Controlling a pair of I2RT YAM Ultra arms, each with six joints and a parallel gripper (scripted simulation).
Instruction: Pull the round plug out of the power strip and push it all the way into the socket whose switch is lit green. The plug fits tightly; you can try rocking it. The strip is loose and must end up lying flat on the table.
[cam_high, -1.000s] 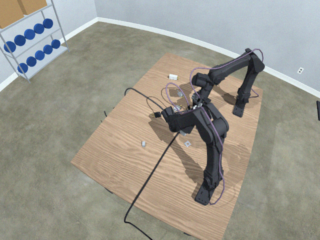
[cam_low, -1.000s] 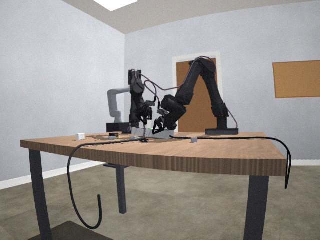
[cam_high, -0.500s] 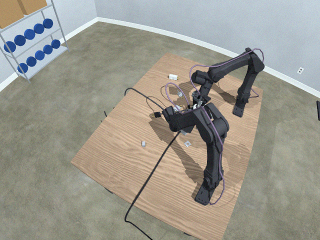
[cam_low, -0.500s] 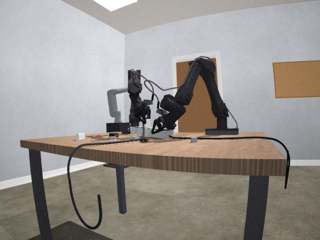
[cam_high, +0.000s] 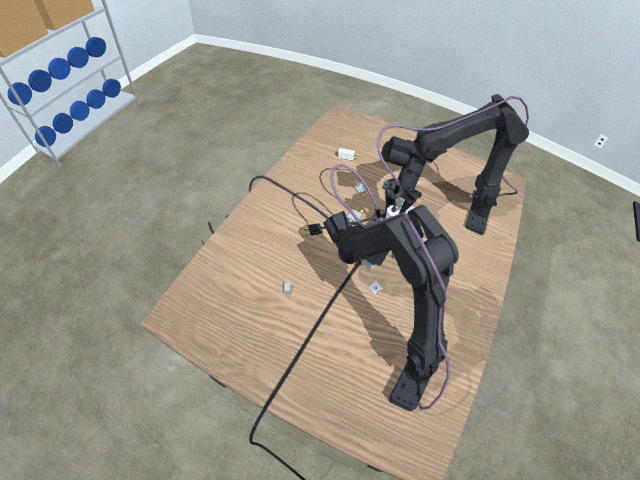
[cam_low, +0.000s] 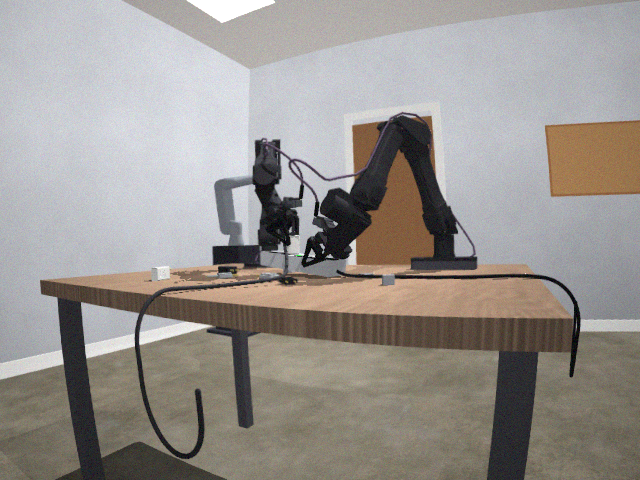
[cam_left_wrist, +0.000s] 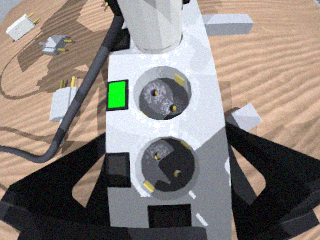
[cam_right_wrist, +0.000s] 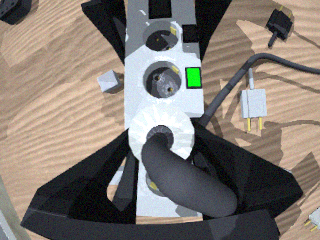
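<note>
My right hand is 10 mm above the white round plug. Also, from my right hand: white adapter: 250 mm ahead, 250 mm to the right, 70 mm below; then grey bar: 100 mm behind, 60 mm to the right, 80 mm below.
</note>
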